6 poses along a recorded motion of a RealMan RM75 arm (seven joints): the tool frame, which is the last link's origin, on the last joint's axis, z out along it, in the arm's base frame.
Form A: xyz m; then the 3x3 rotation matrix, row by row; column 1 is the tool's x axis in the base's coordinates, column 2 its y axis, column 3 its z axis. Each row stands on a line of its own.
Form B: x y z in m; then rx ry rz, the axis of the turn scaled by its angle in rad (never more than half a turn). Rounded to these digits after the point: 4 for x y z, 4 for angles.
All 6 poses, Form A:
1:
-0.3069, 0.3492, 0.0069
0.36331, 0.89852, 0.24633
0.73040, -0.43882, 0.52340
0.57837, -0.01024, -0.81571
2:
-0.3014, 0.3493, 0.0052
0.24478, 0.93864, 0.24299
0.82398, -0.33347, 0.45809
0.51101, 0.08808, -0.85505
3:
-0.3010, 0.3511, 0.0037
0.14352, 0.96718, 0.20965
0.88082, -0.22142, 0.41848
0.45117, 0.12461, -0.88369
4:
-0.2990, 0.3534, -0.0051
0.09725, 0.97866, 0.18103
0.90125, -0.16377, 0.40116
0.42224, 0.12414, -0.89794
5:
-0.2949, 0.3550, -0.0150
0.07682, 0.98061, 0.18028
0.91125, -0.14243, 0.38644
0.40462, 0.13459, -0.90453
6:
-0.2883, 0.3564, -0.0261
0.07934, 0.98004, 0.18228
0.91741, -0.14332, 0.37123
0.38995, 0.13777, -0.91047
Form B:
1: -0.3069, 0.3492, 0.0069, -2.3050, -1.4343, -0.7262
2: -0.3014, 0.3493, 0.0052, -2.2809, -1.6523, -0.7068
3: -0.3010, 0.3511, 0.0037, -2.2190, -1.8236, -0.6521
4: -0.2990, 0.3534, -0.0051, -2.1790, -1.8974, -0.6089
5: -0.2949, 0.3550, -0.0150, -2.1712, -1.9341, -0.5980
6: -0.2883, 0.3564, -0.0261, -2.1843, -1.9430, -0.5860
